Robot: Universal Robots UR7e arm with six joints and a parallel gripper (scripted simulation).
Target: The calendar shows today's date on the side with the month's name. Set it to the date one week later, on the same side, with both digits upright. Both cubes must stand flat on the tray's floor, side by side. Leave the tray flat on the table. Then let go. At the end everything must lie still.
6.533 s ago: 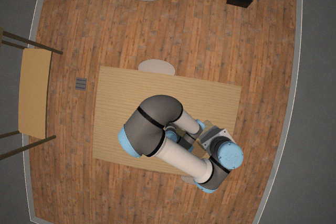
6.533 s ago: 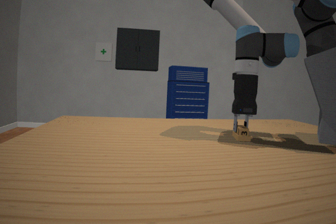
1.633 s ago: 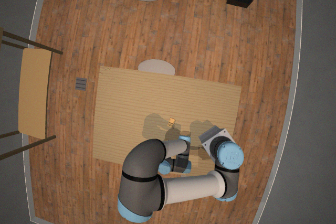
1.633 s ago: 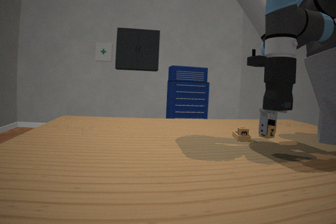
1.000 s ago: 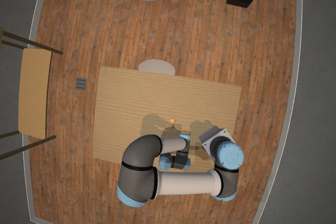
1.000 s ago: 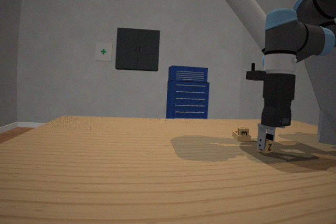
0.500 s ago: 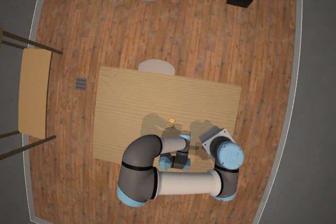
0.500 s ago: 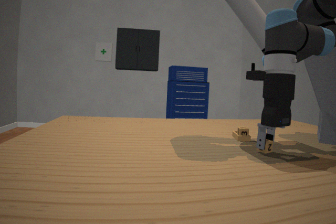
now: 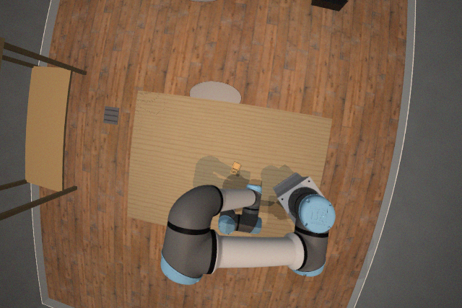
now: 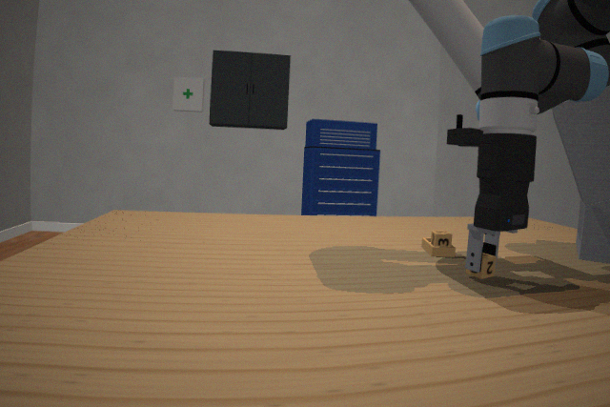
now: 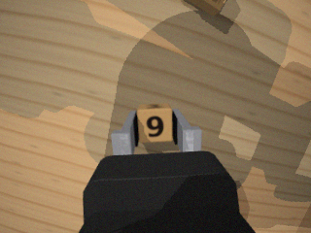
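My hand is 1 cm above the wooden date cube. From my hand the other things lie so: wooden calendar tray 15 cm to the right, 2 cm below, 2 cm behind.
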